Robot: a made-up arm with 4 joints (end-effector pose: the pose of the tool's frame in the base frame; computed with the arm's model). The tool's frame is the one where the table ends.
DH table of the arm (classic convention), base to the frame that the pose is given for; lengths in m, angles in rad. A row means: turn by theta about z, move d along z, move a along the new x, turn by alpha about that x. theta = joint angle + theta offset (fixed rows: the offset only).
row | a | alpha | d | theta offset
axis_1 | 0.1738 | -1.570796 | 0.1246 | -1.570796
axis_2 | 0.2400 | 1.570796 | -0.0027 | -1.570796
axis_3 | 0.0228 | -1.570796 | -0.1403 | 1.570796
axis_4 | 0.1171 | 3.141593 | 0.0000 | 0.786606
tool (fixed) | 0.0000 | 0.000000 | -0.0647 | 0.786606
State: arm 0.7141 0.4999 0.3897 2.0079
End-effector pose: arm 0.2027 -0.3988 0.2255 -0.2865 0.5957 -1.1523
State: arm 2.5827 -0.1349 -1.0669 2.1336
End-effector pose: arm 0.1619 0.2774 0.2744 0.8469 0.6758 0.4768
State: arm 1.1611 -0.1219 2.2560 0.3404
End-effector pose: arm 0.3190 -0.2465 0.3772 -1.5943 1.6126 0.3020
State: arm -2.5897 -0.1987 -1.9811 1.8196
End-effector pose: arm -0.2485 0.2363 0.3546 0.9851 2.0377 1.3263
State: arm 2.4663 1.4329 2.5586 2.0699
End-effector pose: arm 0.3077 0.4425 0.0002 -2.0084 -0.9498 1.9622
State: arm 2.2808 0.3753 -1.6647 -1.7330
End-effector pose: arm 0.2228 0.2616 0.4215 -0.9097 1.9073 -1.8850
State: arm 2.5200 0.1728 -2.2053 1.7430
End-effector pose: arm 0.1669 0.3922 0.3052 1.8144 1.2532 0.2454
